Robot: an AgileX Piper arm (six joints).
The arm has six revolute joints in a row. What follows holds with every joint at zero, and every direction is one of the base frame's.
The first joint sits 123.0 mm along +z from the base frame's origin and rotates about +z.
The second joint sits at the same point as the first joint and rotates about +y.
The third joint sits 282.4 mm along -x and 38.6 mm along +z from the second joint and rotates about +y.
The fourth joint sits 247.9 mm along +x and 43.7 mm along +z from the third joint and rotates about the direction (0.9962, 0, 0.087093).
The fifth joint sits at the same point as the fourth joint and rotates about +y.
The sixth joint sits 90.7 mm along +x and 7.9 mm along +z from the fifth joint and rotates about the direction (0.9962, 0, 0.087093).
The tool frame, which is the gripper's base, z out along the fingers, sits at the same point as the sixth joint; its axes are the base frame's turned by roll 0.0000, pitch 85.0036 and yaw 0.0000 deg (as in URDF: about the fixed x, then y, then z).
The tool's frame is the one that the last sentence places.
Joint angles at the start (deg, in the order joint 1, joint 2, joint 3, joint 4, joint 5, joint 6):
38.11, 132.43, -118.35, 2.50, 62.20, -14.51
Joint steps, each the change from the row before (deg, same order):
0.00, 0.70, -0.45, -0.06, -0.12, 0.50
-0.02, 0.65, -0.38, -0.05, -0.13, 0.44
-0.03, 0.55, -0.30, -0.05, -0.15, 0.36
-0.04, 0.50, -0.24, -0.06, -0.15, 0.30
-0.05, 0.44, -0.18, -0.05, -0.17, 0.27
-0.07, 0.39, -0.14, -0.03, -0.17, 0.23
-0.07, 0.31, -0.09, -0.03, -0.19, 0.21
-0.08, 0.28, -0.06, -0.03, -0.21, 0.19
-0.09, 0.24, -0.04, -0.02, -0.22, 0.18
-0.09, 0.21, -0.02, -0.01, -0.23, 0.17
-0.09, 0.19, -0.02, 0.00, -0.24, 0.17
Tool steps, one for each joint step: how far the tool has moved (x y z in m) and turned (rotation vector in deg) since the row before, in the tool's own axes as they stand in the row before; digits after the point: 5 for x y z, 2 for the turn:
-0.00052, -0.00038, 0.00427, 0.02, 0.14, 0.48
-0.00033, -0.00049, 0.00412, 0.02, 0.15, 0.45
-0.00022, -0.00053, 0.00357, 0.03, 0.11, 0.37
-0.00007, -0.00059, 0.00338, 0.04, 0.12, 0.32
0.00002, -0.00064, 0.00310, 0.04, 0.10, 0.30
0.00010, -0.00076, 0.00282, 0.03, 0.09, 0.29
0.00010, -0.00074, 0.00233, 0.05, 0.04, 0.27
0.00014, -0.00082, 0.00218, 0.05, 0.02, 0.26
0.00013, -0.00089, 0.00191, 0.05, -0.01, 0.26
0.00013, -0.00087, 0.00173, 0.05, -0.03, 0.26
0.00007, -0.00086, 0.00156, 0.05, -0.07, 0.26

